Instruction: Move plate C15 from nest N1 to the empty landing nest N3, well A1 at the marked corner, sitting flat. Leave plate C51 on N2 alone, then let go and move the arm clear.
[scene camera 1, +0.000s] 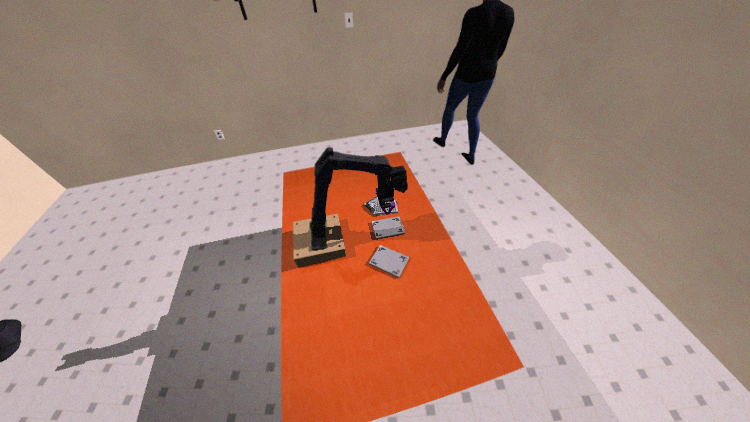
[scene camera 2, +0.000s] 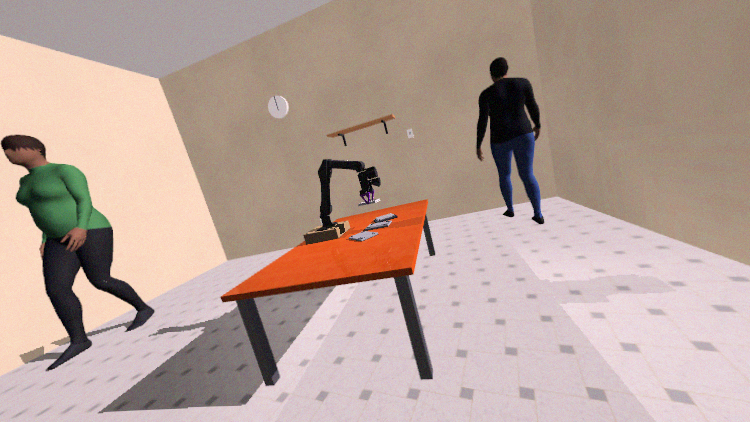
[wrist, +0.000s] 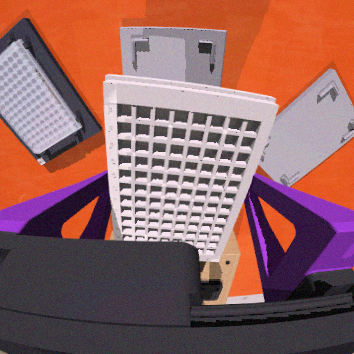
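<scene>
My gripper, with purple fingers, is shut on a white gridded plate, taken as C15, and holds it well above the table. The held plate has its label unreadable. A dark nest at the left of the wrist view bears another pale plate, taken as C51. Two grey nests hold no plate: the middle one, partly hidden by the held plate in the wrist view, and the turned one. Nest names and the A1 mark cannot be read.
The orange table bears the arm's wooden base block. A person in black stands beyond the table. A person in green is at the left of the second scene view.
</scene>
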